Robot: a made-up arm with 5 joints.
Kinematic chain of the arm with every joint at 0, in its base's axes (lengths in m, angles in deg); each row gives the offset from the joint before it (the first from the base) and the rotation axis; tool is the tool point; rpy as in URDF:
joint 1: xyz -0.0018 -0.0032 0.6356 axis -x
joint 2: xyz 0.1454 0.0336 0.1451 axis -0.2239 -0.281 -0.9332
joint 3: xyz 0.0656 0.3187 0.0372 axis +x
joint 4: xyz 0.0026 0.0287 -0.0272 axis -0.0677 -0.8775 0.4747
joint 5: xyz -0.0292 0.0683 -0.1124 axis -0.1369 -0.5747 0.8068
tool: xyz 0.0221 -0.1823 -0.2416 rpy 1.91 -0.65 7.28
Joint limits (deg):
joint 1: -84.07..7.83
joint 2: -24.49..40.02
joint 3: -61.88..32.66
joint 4: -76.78..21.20
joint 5: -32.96..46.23
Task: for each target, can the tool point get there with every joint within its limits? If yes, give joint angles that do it. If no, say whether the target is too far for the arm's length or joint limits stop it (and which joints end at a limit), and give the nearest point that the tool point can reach.
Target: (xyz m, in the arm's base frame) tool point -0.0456 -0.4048 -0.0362
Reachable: no: joint limits stop it (at a limit: joint 1, joint 2, joint 3, joint 4) | nearest point 0.2319 -0.1338 0.5388 | short by 0.694 m
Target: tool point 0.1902 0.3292 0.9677
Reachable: yes | joints -68.80 -1.81 23.19 -11.40 14.33
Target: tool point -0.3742 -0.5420 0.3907
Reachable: no: joint limits stop it (at a limit: joint 1, joint 2, joint 3) | nearest point -0.1480 -0.0901 0.7057 | short by 0.595 m
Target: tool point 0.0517 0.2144 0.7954
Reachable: yes | joints -66.80 6.00 -13.90 -38.36 9.86
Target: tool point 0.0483 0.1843 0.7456
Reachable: yes | joints -44.58 30.66 -43.36 -53.41 7.71
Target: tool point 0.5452 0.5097 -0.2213
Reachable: no: too far | nearest point 0.4088 0.3790 0.3625 | short by 0.614 m
